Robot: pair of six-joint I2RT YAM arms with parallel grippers.
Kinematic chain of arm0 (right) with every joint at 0, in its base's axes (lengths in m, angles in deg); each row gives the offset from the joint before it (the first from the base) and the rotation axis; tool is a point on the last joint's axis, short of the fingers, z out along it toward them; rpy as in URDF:
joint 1: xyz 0 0 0.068 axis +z
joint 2: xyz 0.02 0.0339 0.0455 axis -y
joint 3: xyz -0.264 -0.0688 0 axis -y
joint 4: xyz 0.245 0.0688 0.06 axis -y
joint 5: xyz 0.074 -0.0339 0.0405 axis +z
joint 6: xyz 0.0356 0 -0.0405 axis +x
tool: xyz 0 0 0 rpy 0 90 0
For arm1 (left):
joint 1: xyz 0 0 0.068 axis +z
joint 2: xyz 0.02 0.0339 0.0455 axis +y
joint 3: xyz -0.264 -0.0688 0 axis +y
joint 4: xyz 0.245 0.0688 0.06 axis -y
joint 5: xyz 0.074 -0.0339 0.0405 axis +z
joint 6: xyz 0.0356 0 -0.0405 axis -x
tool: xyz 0 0 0 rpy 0 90 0
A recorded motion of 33 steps. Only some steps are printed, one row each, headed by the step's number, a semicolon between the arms.
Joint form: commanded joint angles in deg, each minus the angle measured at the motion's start. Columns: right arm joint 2, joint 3, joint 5, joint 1, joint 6, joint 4; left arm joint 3, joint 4, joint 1, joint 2, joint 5, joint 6.
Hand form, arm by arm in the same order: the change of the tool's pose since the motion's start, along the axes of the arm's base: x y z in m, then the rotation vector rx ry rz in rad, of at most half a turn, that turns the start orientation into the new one. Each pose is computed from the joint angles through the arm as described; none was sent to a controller.
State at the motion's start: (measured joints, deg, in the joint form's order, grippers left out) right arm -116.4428 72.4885 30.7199 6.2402 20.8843 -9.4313; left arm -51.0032 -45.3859 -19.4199 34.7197 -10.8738 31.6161
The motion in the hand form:
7: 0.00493 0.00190 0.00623 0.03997 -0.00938 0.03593; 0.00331 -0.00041 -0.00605 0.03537 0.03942 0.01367
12: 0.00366 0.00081 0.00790 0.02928 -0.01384 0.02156; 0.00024 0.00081 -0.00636 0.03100 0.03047 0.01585
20: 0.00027 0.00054 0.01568 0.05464 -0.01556 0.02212; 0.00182 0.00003 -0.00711 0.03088 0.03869 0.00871
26: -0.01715 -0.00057 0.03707 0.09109 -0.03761 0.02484; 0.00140 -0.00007 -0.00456 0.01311 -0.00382 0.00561
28: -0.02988 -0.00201 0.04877 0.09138 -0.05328 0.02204; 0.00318 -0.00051 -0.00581 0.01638 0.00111 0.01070
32: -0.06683 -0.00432 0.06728 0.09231 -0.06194 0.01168; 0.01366 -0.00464 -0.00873 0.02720 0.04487 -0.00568
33: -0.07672 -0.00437 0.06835 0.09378 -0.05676 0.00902; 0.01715 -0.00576 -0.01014 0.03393 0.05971 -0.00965
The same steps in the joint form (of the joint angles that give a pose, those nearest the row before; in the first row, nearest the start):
7: -0.41 1.88 3.03 -0.03 -0.40 -0.91; 0.29 -1.51 -0.04 1.10 1.30 -0.59
12: 0.15 1.43 2.06 -0.09 -0.12 -0.68; 0.64 -1.55 0.02 0.14 1.32 -0.50
20: 1.64 0.87 3.27 -0.17 0.82 -0.85; 0.64 -1.54 0.05 0.61 0.86 -0.59
26: 7.37 -2.69 4.87 -0.18 2.20 -0.78; 1.12 0.77 0.00 -0.22 0.66 -0.53
28: 11.16 -5.11 4.70 -0.18 2.33 -1.18; 1.30 0.99 -0.01 0.14 0.96 -0.46
32: 20.53 -12.12 4.09 0.14 3.19 -2.57; 0.80 1.00 0.08 3.28 -0.04 -0.75
33: 22.67 -14.17 3.96 0.32 3.58 -2.73; 0.67 0.92 0.18 4.32 -0.27 -1.00

